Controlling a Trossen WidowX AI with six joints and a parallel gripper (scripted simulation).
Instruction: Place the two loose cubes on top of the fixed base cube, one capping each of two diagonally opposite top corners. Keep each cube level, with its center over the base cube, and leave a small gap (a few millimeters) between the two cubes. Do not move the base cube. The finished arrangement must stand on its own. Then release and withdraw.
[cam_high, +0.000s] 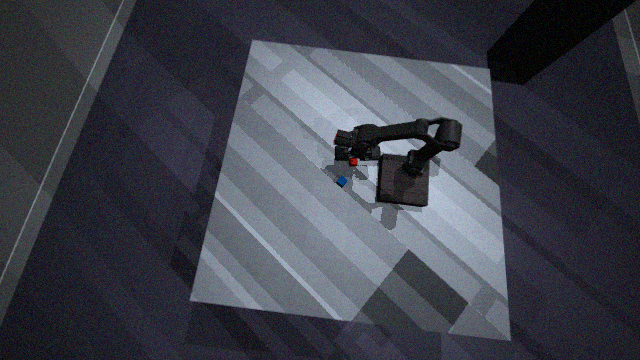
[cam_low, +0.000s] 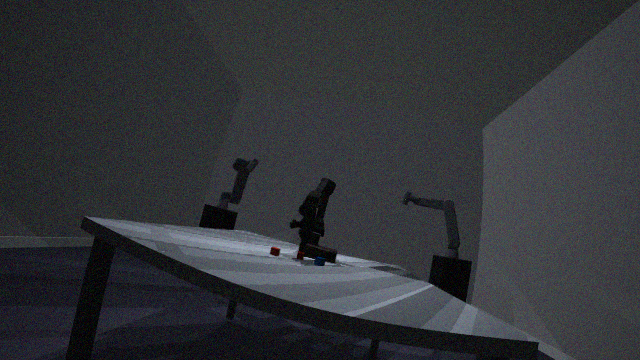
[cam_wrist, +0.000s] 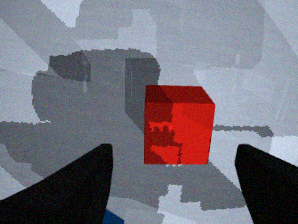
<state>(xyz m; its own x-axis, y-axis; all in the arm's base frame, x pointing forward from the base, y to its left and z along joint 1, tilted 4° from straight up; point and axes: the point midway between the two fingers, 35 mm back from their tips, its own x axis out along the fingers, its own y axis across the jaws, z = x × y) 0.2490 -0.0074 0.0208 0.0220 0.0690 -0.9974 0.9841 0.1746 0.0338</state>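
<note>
Right now the blue cube is 100 mm to the left of my gripper tip, 40 mm ahead of it and 30 mm below it. Also, from my gripper tip: red cube (100 mm to the right, 80 mm ahead, 30 mm below).
</note>
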